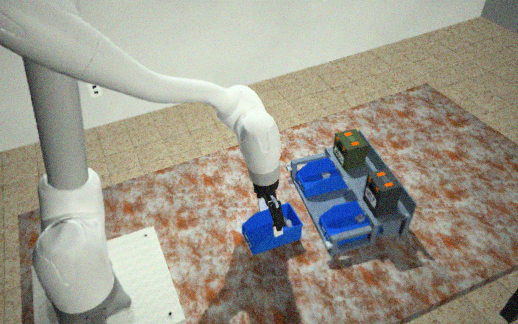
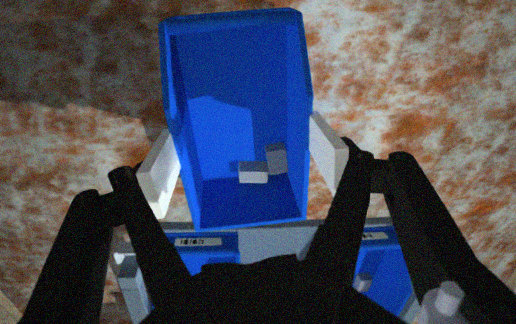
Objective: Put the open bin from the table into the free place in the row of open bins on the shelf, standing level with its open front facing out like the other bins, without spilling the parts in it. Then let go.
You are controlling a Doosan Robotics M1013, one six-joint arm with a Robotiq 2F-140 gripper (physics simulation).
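Places are measured from the arm's base along level axes (x right, y ahead, z up), in metres.
Where they show: gripper, fingertip midpoint: [image 1: 271,222] [image 2: 242,138]; arm's base, link origin: [image 1: 89,297].
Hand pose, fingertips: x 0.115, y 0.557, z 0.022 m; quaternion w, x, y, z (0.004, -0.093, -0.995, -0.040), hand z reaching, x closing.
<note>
Things, the pixels of their top centre, and the offset from my fingertips. "spot": a spot on its surface instead. Level surfaces: height alone.
- open blue bin, surface spot: [image 2: 225,60] [image 1: 259,240] spot: dx -0.002, dy -0.048, dz -0.062 m
- far blue bin, surface spot: [image 1: 316,181] spot: dx -0.100, dy +0.289, dz -0.075 m
- green box, top centre: [image 1: 351,138] dx -0.051, dy +0.392, dz +0.116 m
- dark grey box, top centre: [image 1: 385,179] dx +0.166, dy +0.311, dz +0.141 m
- white table, surface height: dz -0.082 m
The open blue bin [image 1: 260,235] [image 2: 225,60] is upright, its low front facing the robot base. Two small grey parts [image 2: 253,173] lie in it near its back wall. My gripper [image 1: 270,217] [image 2: 242,138] is shut on the bin, one pad against each side wall. The bin is at or barely above the table; I cannot tell if it touches. Its back faces the grey shelf [image 1: 409,214] [image 2: 275,237], with a gap between them. On the shelf's lower level stand a far blue bin [image 1: 316,181] and a near blue bin [image 1: 344,220]; the free place [image 1: 326,201] lies between them.
On the shelf's upper level stand a green box [image 1: 351,152] and a dark grey box [image 1: 382,196] with orange marks. The shelf has raised side rails at both ends. The mottled orange and white table [image 1: 215,185] surrounds it. A white base plate [image 1: 142,270] lies under the arm.
</note>
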